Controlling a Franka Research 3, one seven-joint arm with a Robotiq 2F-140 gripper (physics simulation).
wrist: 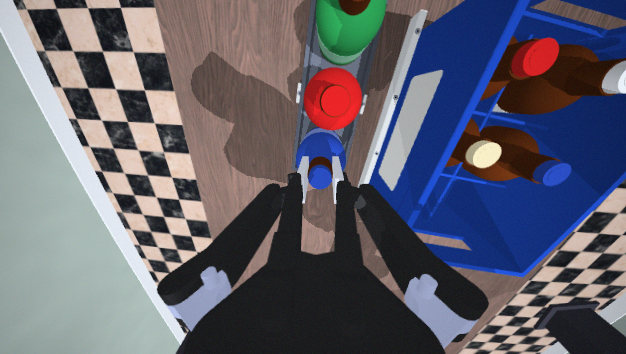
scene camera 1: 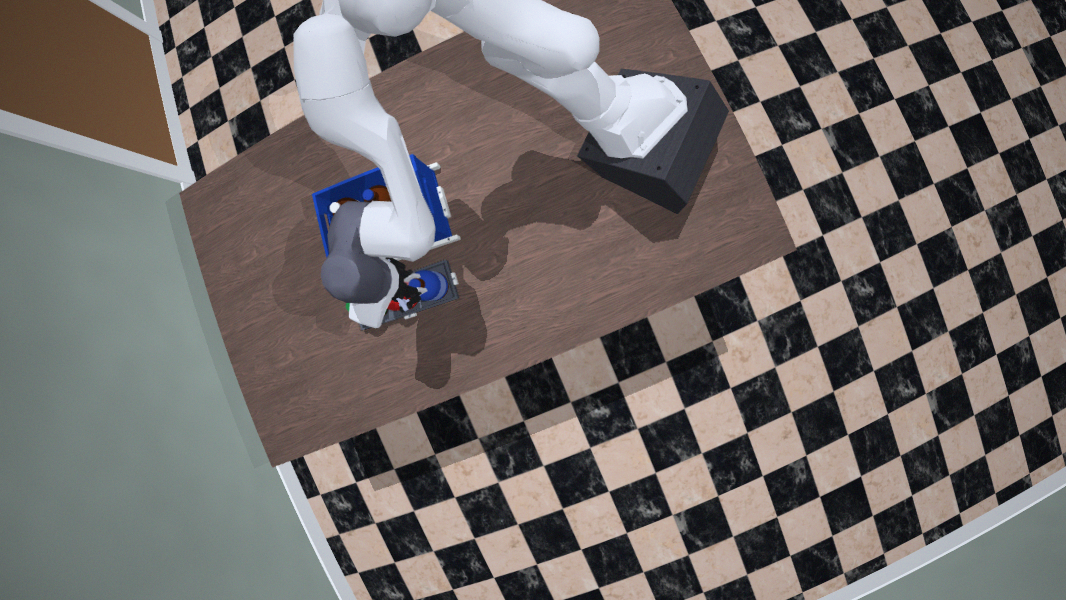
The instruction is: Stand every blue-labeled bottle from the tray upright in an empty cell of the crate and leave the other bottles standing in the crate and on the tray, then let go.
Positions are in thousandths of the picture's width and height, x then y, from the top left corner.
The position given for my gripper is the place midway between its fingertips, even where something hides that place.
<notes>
In view: my gripper (scene camera 1: 393,476), a red bottle (wrist: 531,281), a blue bottle (scene camera 1: 409,472) and a white rail (wrist: 657,109).
The blue bottle is seen too in the wrist view (wrist: 512,411). My gripper also shows in the wrist view (wrist: 512,470).
</notes>
